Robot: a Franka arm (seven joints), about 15 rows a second.
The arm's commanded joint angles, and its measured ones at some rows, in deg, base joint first. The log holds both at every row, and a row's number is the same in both.
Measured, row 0:
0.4 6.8 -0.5 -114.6 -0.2 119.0 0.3
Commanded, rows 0 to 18:
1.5 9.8 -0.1 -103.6 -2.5 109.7 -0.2
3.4 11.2 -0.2 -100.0 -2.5 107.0 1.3
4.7 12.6 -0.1 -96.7 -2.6 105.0 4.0
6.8 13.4 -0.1 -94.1 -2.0 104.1 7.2
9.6 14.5 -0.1 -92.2 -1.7 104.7 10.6
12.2 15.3 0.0 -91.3 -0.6 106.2 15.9
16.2 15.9 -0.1 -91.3 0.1 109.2 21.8
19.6 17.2 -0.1 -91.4 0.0 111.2 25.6
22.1 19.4 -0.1 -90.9 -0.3 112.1 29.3
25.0 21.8 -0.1 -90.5 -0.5 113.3 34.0
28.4 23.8 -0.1 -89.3 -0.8 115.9 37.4
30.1 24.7 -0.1 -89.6 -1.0 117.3 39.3
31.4 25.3 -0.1 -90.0 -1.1 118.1 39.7
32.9 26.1 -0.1 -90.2 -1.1 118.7 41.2
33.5 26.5 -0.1 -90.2 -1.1 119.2 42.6
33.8 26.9 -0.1 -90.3 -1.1 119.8 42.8
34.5 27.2 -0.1 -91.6 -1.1 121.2 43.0
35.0 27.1 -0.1 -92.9 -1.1 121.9 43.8
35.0 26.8 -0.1 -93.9 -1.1 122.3 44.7
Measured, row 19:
34.7 27.2 0.1 -92.0 -0.9 120.5 42.8
